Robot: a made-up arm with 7 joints. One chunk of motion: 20 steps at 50 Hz.
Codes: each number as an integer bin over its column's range. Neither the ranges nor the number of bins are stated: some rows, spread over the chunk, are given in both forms.
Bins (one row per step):
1: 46 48 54 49 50 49
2: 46 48 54 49 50 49
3: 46 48 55 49 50 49
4: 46 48 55 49 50 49
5: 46 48 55 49 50 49
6: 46 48 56 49 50 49
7: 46 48 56 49 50 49
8: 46 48 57 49 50 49
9: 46 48 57 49 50 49
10: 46 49 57 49 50 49
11: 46 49 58 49 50 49
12: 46 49 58 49 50 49
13: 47 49 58 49 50 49
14: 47 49 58 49 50 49
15: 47 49 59 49 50 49
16: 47 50 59 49 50 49
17: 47 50 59 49 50 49
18: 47 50 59 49 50 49
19: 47 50 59 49 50 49
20: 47 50 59 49 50 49
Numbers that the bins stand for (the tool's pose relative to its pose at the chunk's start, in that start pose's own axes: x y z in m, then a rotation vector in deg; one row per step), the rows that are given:
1: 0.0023 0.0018 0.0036 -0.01 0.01 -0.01
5: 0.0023 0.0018 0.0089 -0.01 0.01 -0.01
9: 0.0023 0.0018 0.0194 -0.01 0.01 -0.01
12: 0.0023 0.0073 0.0246 -0.01 0.01 -0.01
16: 0.0074 0.0127 0.0299 -0.01 0.01 -0.01
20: 0.0074 0.0127 0.0299 -0.01 0.01 -0.01
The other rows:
2: 0.0023 0.0018 0.0036 -0.01 0.01 -0.01
3: 0.0023 0.0018 0.0089 -0.01 0.01 -0.01
4: 0.0023 0.0018 0.0089 -0.01 0.01 -0.01
6: 0.0023 0.0018 0.0141 -0.01 0.01 -0.01
7: 0.0023 0.0018 0.0141 -0.01 0.01 -0.01
8: 0.0023 0.0018 0.0194 -0.01 0.01 -0.01
10: 0.0023 0.0073 0.0194 -0.01 0.01 -0.01
11: 0.0023 0.0073 0.0246 -0.01 0.01 -0.01
13: 0.0074 0.0073 0.0246 -0.01 0.01 -0.01
14: 0.0074 0.0073 0.0246 -0.01 0.01 -0.01
15: 0.0074 0.0073 0.0299 -0.01 0.01 -0.01
17: 0.0074 0.0127 0.0299 -0.01 0.01 -0.01
18: 0.0074 0.0127 0.0299 -0.01 0.01 -0.01
19: 0.0074 0.0127 0.0299 -0.01 0.01 -0.01

